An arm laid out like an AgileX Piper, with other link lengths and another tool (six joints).
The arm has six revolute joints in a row. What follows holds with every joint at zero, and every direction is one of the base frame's. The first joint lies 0.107 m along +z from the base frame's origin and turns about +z. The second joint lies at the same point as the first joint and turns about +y. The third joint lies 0.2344 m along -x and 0.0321 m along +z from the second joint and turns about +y. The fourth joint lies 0.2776 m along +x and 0.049 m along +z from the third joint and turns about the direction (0.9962, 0, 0.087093). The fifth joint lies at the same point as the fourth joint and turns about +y. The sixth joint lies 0.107 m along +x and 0.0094 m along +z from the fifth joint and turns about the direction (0.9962, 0, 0.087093). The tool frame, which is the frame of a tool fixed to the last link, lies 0.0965 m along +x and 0.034 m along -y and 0.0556 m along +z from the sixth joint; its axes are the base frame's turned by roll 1.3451, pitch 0.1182 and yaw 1.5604 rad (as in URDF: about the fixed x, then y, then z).
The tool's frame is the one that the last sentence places.
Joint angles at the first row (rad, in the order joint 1, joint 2, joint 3, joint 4, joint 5, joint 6):
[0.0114, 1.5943, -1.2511, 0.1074, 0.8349, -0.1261]
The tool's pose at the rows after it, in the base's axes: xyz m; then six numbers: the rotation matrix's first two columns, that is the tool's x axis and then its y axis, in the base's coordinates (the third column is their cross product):
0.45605 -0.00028 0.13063 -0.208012 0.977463 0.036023 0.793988 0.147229 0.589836
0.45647 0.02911 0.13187 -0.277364 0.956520 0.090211 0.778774 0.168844 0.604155
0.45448 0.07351 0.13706 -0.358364 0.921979 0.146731 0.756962 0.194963 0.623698
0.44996 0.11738 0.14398 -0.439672 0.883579 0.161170 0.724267 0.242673 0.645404
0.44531 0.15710 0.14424 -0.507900 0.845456 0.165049 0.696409 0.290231 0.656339
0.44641 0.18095 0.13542 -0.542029 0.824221 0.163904 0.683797 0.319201 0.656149
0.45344 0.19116 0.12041 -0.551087 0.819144 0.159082 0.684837 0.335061 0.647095
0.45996 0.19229 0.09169 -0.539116 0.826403 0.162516 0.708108 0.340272 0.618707
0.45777 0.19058 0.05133 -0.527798 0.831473 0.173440 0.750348 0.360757 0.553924
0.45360 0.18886 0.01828 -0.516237 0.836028 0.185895 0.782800 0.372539 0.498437
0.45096 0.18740 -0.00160 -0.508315 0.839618 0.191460 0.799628 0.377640 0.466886
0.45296 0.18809 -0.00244 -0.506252 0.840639 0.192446 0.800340 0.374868 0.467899
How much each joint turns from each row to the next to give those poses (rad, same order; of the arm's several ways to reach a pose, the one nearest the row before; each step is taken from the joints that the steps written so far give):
[0.0014, 0.0000, -0.0070, 0.0583, 0.0136, -0.0228]
[0.0314, 0.0000, 0.0000, 0.0927, 0.0031, -0.0710]
[0.0702, 0.0000, -0.0074, 0.0838, 0.0011, -0.0404]
[0.0886, -0.0001, -0.0096, 0.0291, -0.0138, -0.0110]
[0.0848, 0.0217, -0.0178, 0.0100, -0.0185, -0.0011]
[0.0503, 0.0451, -0.0213, 0.0011, -0.0255, 0.0001]
[0.0194, 0.0608, -0.0265, -0.0051, -0.0247, -0.0008]
[0.0021, 0.0733, -0.0083, -0.0012, -0.0308, 0.0000]
[0.0000, 0.0814, 0.0000, -0.0065, -0.0019, 0.0009]
[0.0000, 0.0675, 0.0000, 0.0000, -0.0021, 0.0000]
[0.0000, 0.0421, -0.0003, 0.0000, -0.0062, 0.0000]
[0.0000, 0.0090, -0.0095, 0.0009, -0.0011, 0.0020]

